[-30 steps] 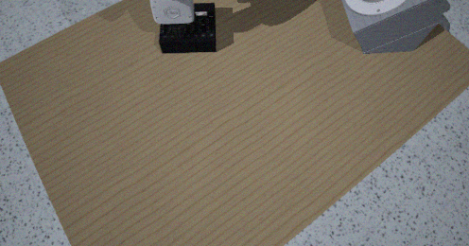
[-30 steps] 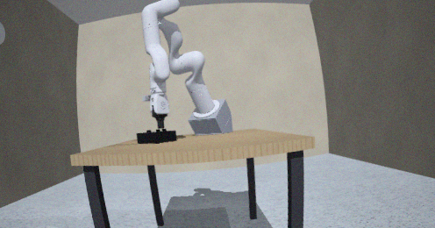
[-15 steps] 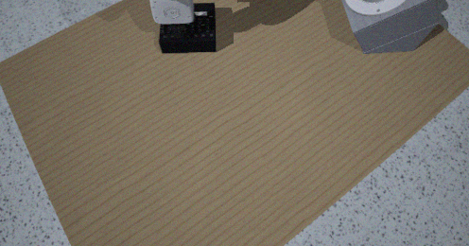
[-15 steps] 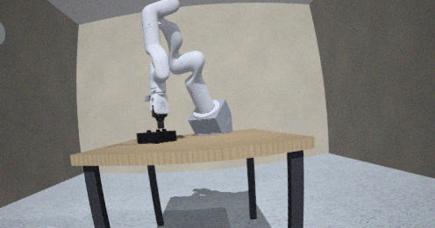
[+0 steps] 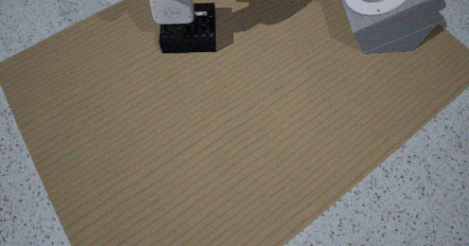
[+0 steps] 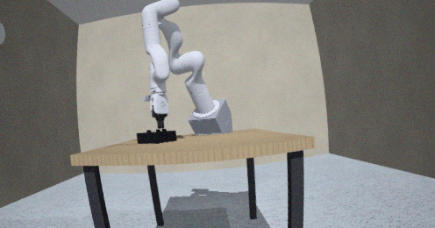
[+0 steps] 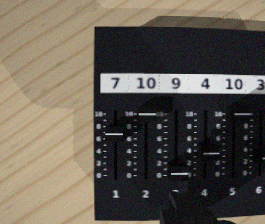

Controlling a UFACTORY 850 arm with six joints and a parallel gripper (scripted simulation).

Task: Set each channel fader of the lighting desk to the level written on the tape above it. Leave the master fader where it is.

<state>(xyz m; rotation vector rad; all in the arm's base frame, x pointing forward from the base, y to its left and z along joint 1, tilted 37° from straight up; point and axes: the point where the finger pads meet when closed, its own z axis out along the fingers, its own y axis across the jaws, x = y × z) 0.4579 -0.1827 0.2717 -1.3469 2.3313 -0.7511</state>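
Right now the fader 3 is 30 mm below my hand, 20 mm to the right of it and 10 mm behind it. Round my hand: fader 1 (70 mm to the right, 30 mm below, 10 mm ahead); then fader 2 (70 mm to the right, 30 mm below, 20 mm behind); then fader 4 (40 mm behind, 30 mm below, 20 mm to the right).
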